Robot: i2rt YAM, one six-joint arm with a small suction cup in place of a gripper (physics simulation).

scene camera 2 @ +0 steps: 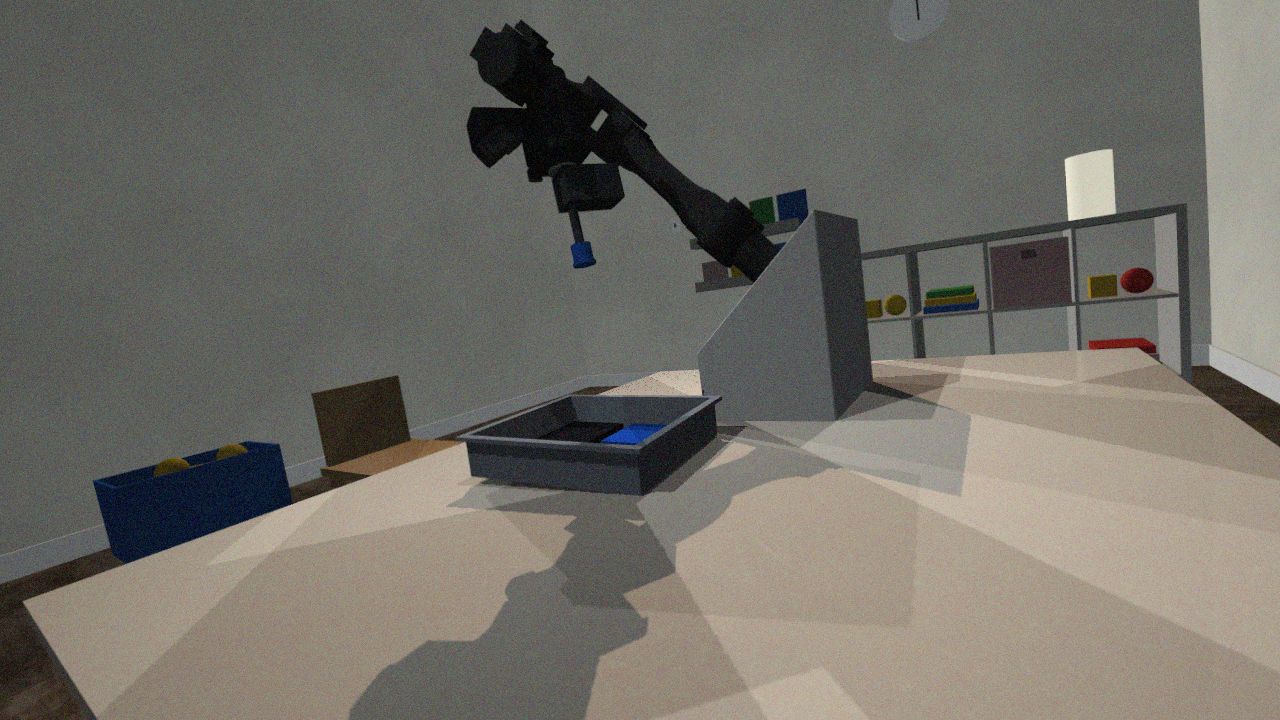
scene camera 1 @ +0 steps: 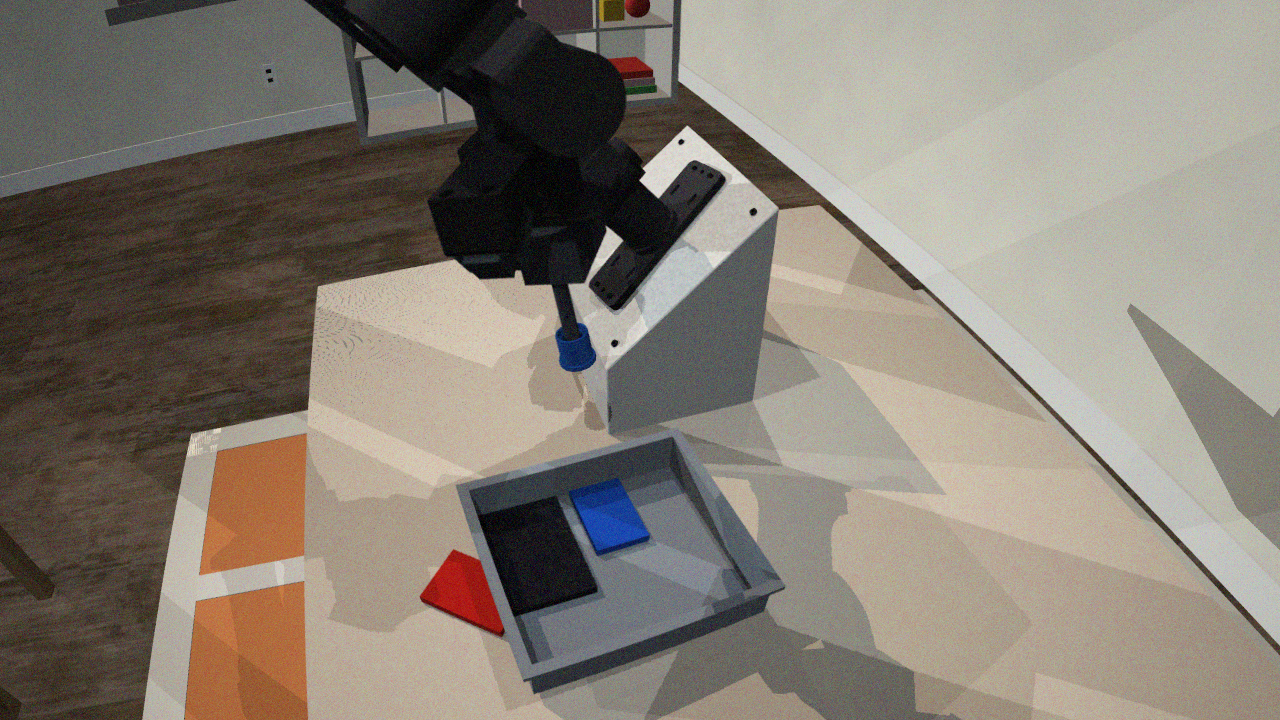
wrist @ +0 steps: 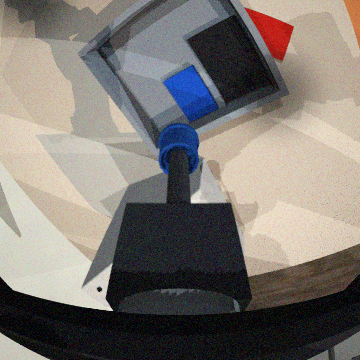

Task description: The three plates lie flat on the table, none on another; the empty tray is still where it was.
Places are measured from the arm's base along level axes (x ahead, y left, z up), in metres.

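Pixels of known places: end effector, tool point: (scene camera 2: pixel 584 265) (scene camera 1: pixel 578 359) (wrist: pixel 178 140); arm's base, origin of the base link: (scene camera 2: pixel 781 279) (scene camera 1: pixel 658 235).
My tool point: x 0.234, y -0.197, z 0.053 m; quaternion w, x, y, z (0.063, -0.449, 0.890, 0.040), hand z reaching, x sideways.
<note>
For each thing: its top centre in the pictures, then the offset to it from my tool point. Level surfaces: height alone.
- grey tray, middle of its top: (scene camera 1: pixel 610 533) (scene camera 2: pixel 594 411) (wrist: pixel 177 63) dx +0.040, dy +0.006, dz -0.180 m
- table, its level: dz -0.241 m
- black plate, middle of its top: (scene camera 1: pixel 534 549) (scene camera 2: pixel 573 432) (wrist: pixel 230 59) dx -0.001, dy -0.059, dz -0.218 m
- smaller blue plate, middle of its top: (scene camera 1: pixel 608 511) (scene camera 2: pixel 635 431) (wrist: pixel 190 94) dx -0.016, dy +0.028, dz -0.223 m
- red plate, middle of its top: (scene camera 1: pixel 475 589) (wrist: pixel 261 32) dx +0.011, dy -0.127, dz -0.232 m
A grey tray (scene camera 1: pixel 657 646) (scene camera 2: pixel 554 470) (wrist: pixel 112 86) stands on the table (scene camera 1: pixel 375 465) (scene camera 2: pixel 805 555). A black plate (scene camera 1: pixel 541 555) (scene camera 2: pixel 583 431) (wrist: pixel 235 60) and a smaller blue plate (scene camera 1: pixel 610 514) (scene camera 2: pixel 633 434) (wrist: pixel 191 93) lie flat inside it, side by side with a narrow gap. A red plate (scene camera 1: pixel 463 592) (wrist: pixel 275 32) lies on the table against the tray's outer side by the black plate; part of it is hidden by the tray. It does not show in scene camera 2. My suction cup (scene camera 1: pixel 577 365) (scene camera 2: pixel 583 264) (wrist: pixel 178 132) hangs high above the table, open, with nothing on it.
The arm's wedge-shaped base block (scene camera 1: pixel 689 331) (scene camera 2: pixel 774 358) stands just behind the tray. An orange panel (scene camera 1: pixel 255 501) with a pale border lies left of the table. A blue bin (scene camera 2: pixel 196 501) and a chair (scene camera 2: pixel 362 425) stand beyond the table's left edge in scene camera 2.
</note>
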